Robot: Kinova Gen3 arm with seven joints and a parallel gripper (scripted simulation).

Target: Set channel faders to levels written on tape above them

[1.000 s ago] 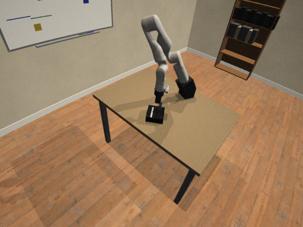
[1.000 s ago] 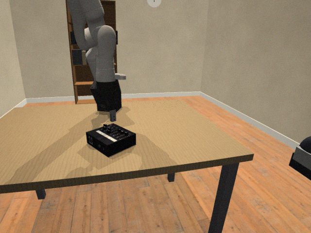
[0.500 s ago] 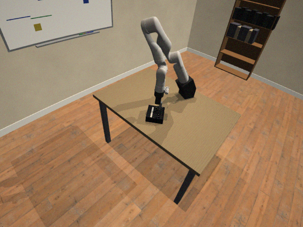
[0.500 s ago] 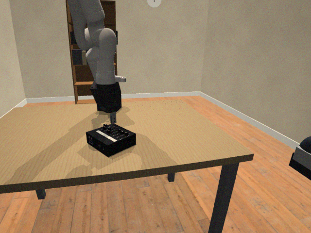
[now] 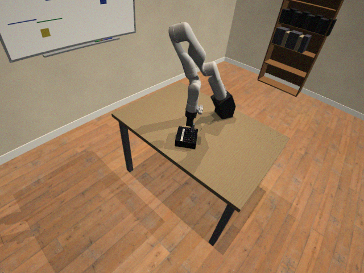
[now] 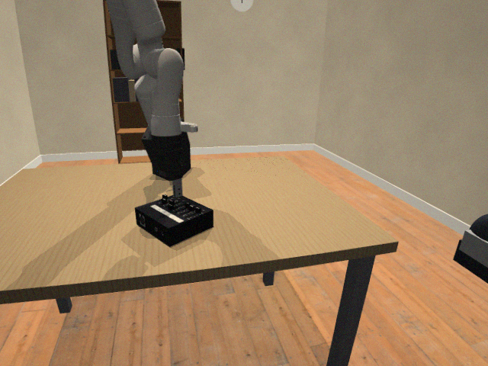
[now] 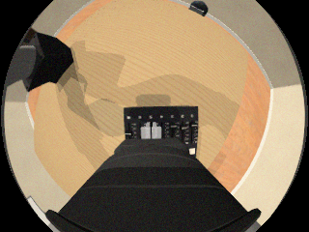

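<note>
Now: hand 40 mm to the left of the fader and 30 mm above it.
</note>
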